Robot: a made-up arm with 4 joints. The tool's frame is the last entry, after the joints.
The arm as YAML. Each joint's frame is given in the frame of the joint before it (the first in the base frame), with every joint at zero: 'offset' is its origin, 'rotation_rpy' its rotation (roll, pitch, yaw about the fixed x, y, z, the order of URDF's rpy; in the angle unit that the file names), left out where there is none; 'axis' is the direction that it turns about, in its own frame. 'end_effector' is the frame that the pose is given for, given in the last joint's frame.
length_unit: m
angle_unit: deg
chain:
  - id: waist
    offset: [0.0, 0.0, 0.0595]
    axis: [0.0, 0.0, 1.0]
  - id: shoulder
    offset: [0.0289, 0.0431, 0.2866]
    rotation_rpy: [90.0, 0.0, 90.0]
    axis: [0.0, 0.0, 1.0]
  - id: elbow
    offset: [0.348, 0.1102, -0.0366]
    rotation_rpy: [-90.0, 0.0, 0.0]
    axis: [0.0, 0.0, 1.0]
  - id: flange
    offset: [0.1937, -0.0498, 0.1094]
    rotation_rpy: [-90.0, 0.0, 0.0]
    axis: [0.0, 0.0, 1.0]
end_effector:
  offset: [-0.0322, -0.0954, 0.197]
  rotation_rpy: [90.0, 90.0, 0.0]
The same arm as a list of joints. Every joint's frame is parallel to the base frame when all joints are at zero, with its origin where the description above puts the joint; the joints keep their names.
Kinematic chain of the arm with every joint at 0, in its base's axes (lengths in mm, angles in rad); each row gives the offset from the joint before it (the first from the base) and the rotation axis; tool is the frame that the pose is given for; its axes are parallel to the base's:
waist: xyz 0.0 0.0 59.5 axis +z
shoulder: xyz 28.9 43.1 286.6 axis +x
elbow: xyz -36.6 348.0 110.2 axis +z
flange: xyz 49.8 193.7 109.4 axis -x
tool: xyz -197.0 -32.2 95.4

